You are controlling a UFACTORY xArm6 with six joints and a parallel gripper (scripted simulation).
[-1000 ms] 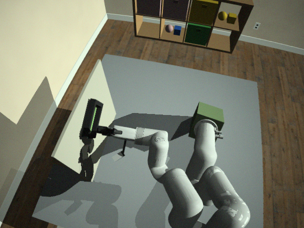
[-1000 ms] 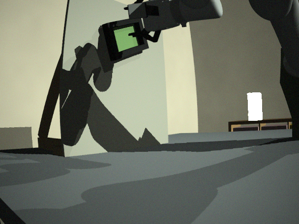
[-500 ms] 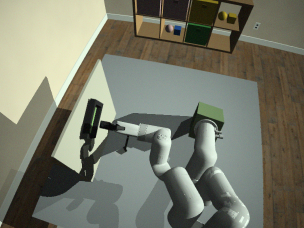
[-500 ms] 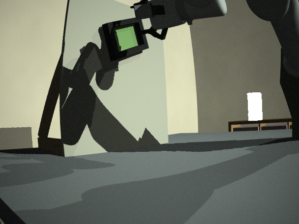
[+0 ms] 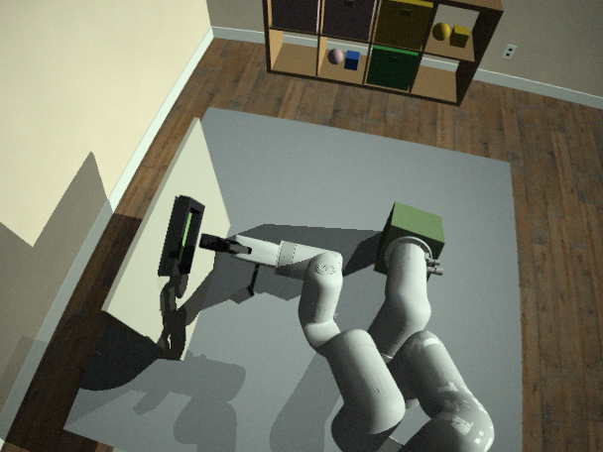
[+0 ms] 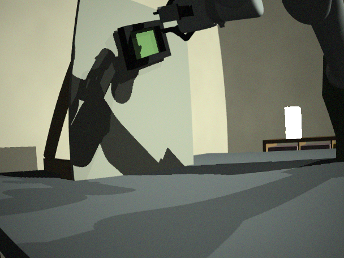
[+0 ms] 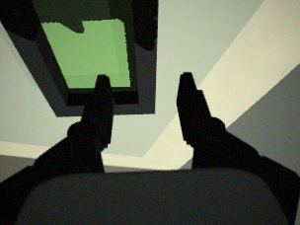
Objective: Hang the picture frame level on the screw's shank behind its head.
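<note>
The picture frame is 90 mm ahead of my hand, 40 mm below it and 10 mm to the right of it. Also, from my hand: pale wall panel 150 mm below, 110 mm ahead, 10 mm to the right.
</note>
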